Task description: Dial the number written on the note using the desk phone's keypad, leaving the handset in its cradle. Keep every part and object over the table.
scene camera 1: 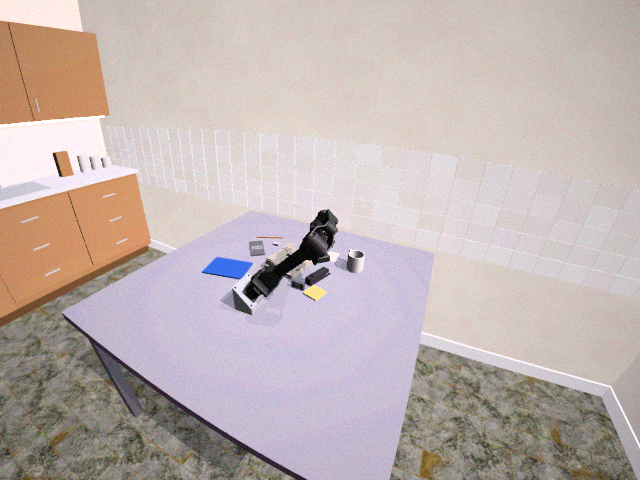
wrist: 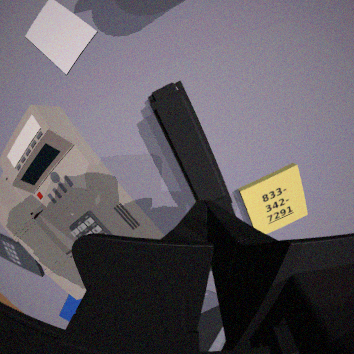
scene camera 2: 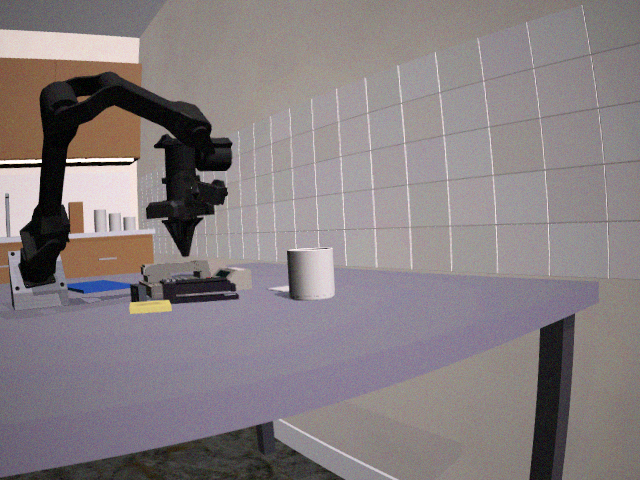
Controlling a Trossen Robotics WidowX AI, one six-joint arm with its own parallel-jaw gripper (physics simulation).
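Places are measured from the arm's base along level axes (x left, y ahead, z down), in centimetres.
Pixels of known places: gripper, between the fingertips: [scene camera 1: 314, 265] [wrist: 202, 206] [scene camera 2: 185, 256]; arm's base, origin of its link: [scene camera 1: 251, 292] [scene camera 2: 36, 273].
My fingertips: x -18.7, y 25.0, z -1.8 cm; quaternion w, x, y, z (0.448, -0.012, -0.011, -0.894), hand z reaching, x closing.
Ahead of a thing's pixels: the offset from my fingertips to its top centre.
The beige desk phone @[dx +15.1, dy +9.7, dz +4.1 cm] [scene camera 2: 240, 277] [wrist: 92, 165] lies on the table, partly hidden by the arm in scene camera 1. Its dark screen shows no readable digits. Its keypad @[dx +12.3, dy +6.3, dz +5.2 cm] [wrist: 87, 225] is partly covered by my gripper in the wrist view. The beige handset @[dx +20.3, dy +10.5, dz +2.3 cm] [wrist: 30, 215] appears to rest in its cradle, in shadow. The yellow note @[dx -3.1, dy -9.7, dz +7.3 cm] [scene camera 1: 314, 292] [scene camera 2: 149, 306] [wrist: 277, 205] reads 833-342-7291, with the last group underlined. My gripper [scene camera 2: 185, 254] [wrist: 202, 206] is shut and empty, pointing down, with its tips a little above the phone's height in scene camera 2.
A black stapler-like object @[dx -1.3, dy +1.8, dz +4.3 cm] [scene camera 1: 317, 275] [wrist: 185, 140] lies between phone and note, beside a small dark block @[dx +4.9, dy -8.2, dz +4.8 cm] [scene camera 1: 297, 284]. A mug @[dx -15.6, dy +17.1, dz -0.3 cm] [scene camera 1: 355, 261] [scene camera 2: 311, 273], white paper @[dx -3.0, dy +23.7, dz +8.1 cm] [scene camera 1: 333, 256] [wrist: 61, 36], blue book @[dx +42.5, dy -4.8, dz +7.5 cm] [scene camera 1: 227, 267] [scene camera 2: 99, 286], calculator @[dx +38.2, dy +18.2, dz +7.4 cm] [scene camera 1: 256, 248] [wrist: 20, 255] and pencil @[dx +36.8, dy +32.7, dz +7.6 cm] [scene camera 1: 269, 237] lie around.
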